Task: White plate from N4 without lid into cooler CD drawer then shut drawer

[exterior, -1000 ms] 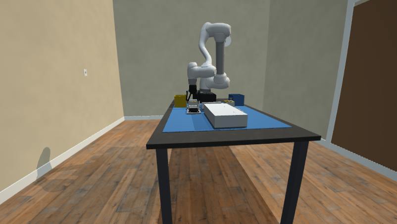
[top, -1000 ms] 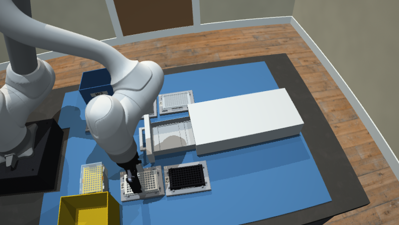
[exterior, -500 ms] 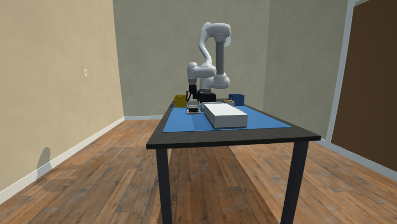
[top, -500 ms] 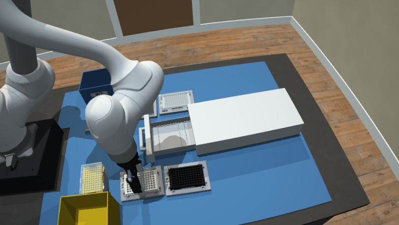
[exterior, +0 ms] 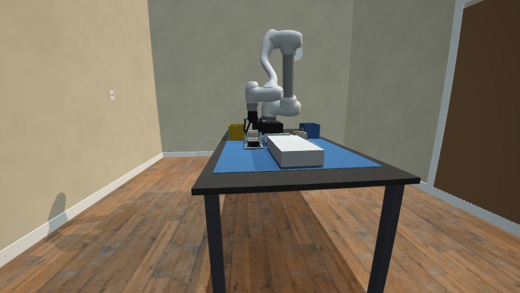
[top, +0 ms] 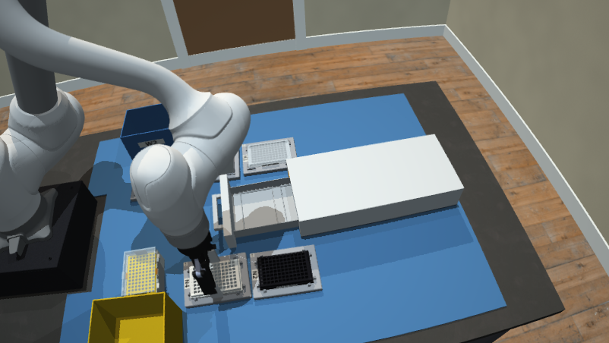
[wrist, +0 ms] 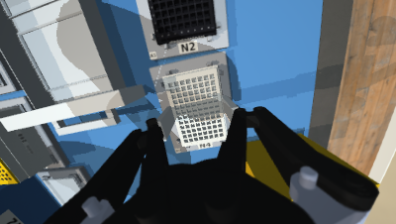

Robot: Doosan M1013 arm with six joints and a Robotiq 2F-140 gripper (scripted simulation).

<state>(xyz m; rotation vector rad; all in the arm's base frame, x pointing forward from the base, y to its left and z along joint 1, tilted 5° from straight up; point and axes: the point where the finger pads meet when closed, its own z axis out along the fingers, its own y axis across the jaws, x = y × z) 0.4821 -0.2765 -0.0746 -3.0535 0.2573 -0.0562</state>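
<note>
Right now my hand is 2 cm above the white plate. Also, from my hand: yellow bin: 20 cm behind, 9 cm to the right; tip box: 17 cm behind, 6 cm to the left; black plate: 16 cm ahead, 4 cm to the right, 2 cm below.
</note>
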